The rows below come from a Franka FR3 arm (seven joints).
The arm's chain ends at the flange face. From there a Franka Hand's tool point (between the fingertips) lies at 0.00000 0.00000 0.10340 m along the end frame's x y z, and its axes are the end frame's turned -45 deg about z.
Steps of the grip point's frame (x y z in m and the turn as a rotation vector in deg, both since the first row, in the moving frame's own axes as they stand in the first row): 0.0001 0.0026 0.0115 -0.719 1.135 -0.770; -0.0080 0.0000 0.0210 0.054 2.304 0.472; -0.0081 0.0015 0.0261 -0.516 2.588 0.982; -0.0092 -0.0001 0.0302 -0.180 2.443 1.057; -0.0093 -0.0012 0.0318 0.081 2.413 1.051
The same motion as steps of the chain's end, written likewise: -0.0005 0.0023 0.0115 0.294 1.311 -0.770; -0.0085 0.0087 0.0211 1.667 1.591 0.472; -0.0086 0.0094 0.0262 1.465 2.195 0.982; -0.0099 0.0093 0.0303 1.600 1.855 1.057; -0.0104 0.0089 0.0319 1.764 1.649 1.051
